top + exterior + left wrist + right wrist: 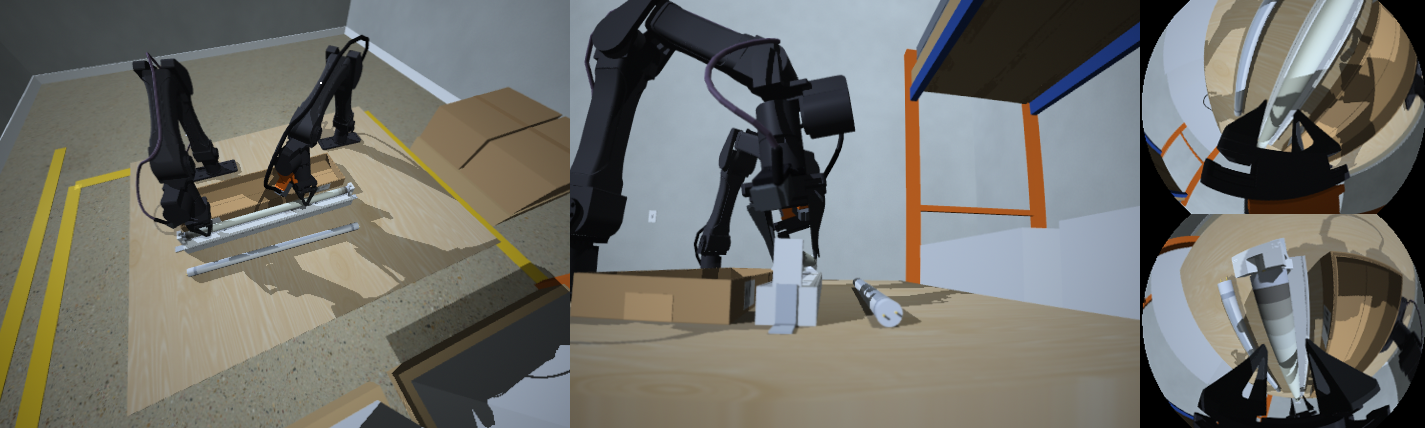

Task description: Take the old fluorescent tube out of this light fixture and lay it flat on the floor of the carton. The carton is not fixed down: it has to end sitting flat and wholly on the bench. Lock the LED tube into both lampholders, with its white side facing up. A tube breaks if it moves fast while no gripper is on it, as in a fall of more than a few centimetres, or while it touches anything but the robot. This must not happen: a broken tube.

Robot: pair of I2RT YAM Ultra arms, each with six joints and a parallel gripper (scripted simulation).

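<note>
Now: the old fluorescent tube 120 mm to the right of my left hand and 10 mm below it. Round my left hand: brown carton 140 mm behind, 120 mm to the right, 50 mm below; then white fixture 120 mm to the right, 20 mm below; then LED tube 120 mm ahead, 130 mm to the right, 60 mm below.
</note>
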